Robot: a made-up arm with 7 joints. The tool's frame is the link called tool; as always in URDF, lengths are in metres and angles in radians. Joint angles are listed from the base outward.
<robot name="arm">
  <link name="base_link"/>
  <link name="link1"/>
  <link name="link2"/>
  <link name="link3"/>
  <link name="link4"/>
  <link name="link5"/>
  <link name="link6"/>
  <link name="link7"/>
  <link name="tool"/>
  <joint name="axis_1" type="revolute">
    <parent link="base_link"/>
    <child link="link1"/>
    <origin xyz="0 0 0"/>
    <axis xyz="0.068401 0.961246 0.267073"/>
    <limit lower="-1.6" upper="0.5"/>
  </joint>
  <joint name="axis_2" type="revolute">
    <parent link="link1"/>
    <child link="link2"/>
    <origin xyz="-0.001 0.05 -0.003"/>
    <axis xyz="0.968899 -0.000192 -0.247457"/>
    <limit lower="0" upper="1.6"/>
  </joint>
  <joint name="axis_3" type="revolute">
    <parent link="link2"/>
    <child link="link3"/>
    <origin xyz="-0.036 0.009 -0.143"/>
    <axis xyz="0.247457 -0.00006 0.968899"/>
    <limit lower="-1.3" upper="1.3"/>
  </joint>
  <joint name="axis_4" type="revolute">
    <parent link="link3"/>
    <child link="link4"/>
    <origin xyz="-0.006 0 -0.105"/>
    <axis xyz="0.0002 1 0.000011"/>
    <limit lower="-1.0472" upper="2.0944"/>
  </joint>
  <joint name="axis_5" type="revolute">
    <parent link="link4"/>
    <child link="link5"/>
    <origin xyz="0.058 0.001 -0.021"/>
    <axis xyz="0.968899 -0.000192 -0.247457"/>
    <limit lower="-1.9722" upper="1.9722"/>
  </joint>
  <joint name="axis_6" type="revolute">
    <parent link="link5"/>
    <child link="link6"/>
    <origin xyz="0.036 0 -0.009"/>
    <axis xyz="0.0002 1 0.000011"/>
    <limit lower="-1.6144" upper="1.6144"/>
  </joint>
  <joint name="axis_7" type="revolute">
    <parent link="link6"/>
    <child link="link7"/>
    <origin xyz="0.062 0 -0.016"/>
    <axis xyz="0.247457 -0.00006 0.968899"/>
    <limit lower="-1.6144" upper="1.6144"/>
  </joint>
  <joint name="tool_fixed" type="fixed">
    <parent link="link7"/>
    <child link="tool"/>
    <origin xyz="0 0 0" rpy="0 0.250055 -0.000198"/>
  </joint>
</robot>
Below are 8 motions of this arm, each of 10 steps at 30 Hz.
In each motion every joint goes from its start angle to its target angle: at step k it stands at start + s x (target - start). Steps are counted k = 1, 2, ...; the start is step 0. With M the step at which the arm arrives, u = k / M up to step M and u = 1 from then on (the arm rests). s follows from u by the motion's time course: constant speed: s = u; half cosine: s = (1 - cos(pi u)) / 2; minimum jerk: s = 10 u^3 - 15 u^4 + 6 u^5.
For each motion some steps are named. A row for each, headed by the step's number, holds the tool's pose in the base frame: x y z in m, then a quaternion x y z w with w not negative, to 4 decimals.
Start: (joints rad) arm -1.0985 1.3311 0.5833 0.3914 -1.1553 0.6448 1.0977
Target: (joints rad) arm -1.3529 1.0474 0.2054 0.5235 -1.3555 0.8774 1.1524
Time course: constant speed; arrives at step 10
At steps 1, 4, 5, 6, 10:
1: 0.2248 0.3235 0.1142 -0.2788 -0.1180 0.5467 0.7806
4: 0.2590 0.3020 0.0978 -0.2792 -0.0339 0.5044 0.8164
5: 0.2698 0.2933 0.0931 -0.2769 -0.0070 0.4884 0.8275
6: 0.2802 0.2838 0.0887 -0.2733 0.0194 0.4717 0.8381
10: 0.3169 0.2401 0.0752 -0.2461 0.1174 0.3984 0.8757

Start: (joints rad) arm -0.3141 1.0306 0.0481 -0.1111 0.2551 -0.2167 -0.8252
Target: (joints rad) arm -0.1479 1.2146 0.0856 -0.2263 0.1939 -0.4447 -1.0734
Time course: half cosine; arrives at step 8
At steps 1, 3, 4, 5, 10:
1: 0.2043 0.2337 -0.0977 0.6166 0.0598 -0.3942 0.6789
3: 0.1945 0.2345 -0.0907 0.6304 0.0679 -0.4382 0.6371
4: 0.1877 0.2344 -0.0857 0.6389 0.0740 -0.4690 0.6053
5: 0.1810 0.2339 -0.0807 0.6461 0.0804 -0.4992 0.5717
10: 0.1706 0.2323 -0.0728 0.6550 0.0908 -0.5468 0.5136

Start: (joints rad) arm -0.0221 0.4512 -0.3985 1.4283 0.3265 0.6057 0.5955
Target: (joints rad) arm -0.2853 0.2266 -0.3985 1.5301 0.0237 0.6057 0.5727
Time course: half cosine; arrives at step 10
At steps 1, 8, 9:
1: -0.0718 0.2430 -0.3537 0.6443 0.6927 0.0629 0.3178
8: -0.0002 0.1629 -0.3917 0.5106 0.7341 0.1065 0.4347
9: 0.0058 0.1559 -0.3934 0.4995 0.7364 0.1081 0.4433

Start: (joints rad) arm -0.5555 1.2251 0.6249 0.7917 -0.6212 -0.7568 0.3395
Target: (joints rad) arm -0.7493 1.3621 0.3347 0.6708 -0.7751 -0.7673 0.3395
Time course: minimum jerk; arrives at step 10
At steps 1, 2, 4, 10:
1: 0.1591 0.3822 0.0220 0.1388 -0.4886 0.4837 0.7128
2: 0.1607 0.3808 0.0253 0.1381 -0.4934 0.4780 0.7135
4: 0.1687 0.3728 0.0420 0.1349 -0.5172 0.4476 0.7169
10: 0.1827 0.3506 0.0831 0.1286 -0.5699 0.3693 0.7227

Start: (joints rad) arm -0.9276 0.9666 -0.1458 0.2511 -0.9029 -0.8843 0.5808
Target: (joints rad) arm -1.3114 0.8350 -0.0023 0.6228 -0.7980 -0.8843 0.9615
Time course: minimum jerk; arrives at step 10
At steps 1, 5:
1: 0.2723 0.2204 0.0079 -0.1755 -0.5663 0.1751 0.7860
5: 0.2938 0.2205 0.0383 -0.2574 -0.5798 0.2974 0.7135

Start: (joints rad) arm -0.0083 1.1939 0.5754 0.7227 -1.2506 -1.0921 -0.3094
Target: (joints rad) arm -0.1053 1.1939 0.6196 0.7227 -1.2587 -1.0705 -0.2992
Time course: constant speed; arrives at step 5
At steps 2, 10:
2: 0.0746 0.3987 -0.0240 0.2140 -0.4810 0.2841 0.8014
10: 0.0797 0.3989 -0.0194 0.1931 -0.5104 0.2945 0.7845

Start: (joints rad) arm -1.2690 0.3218 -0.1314 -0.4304 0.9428 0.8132 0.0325
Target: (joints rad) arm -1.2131 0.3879 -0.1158 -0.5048 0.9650 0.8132 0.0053
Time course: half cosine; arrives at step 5
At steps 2, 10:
2: 0.2905 0.0616 0.0349 0.3461 -0.3709 0.3230 0.7989
10: 0.2825 0.0744 0.0313 0.3591 -0.3740 0.3349 0.7868

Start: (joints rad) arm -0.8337 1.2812 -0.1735 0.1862 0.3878 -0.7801 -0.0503
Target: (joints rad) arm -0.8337 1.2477 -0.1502 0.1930 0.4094 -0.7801 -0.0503
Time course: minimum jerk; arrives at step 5
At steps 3, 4, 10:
3: 0.2521 0.2211 0.0012 0.7095 -0.3764 -0.1991 0.5615
4: 0.2529 0.2206 0.0001 0.7086 -0.3777 -0.1969 0.5625
10: 0.2530 0.2205 -0.0001 0.7084 -0.3780 -0.1964 0.5627

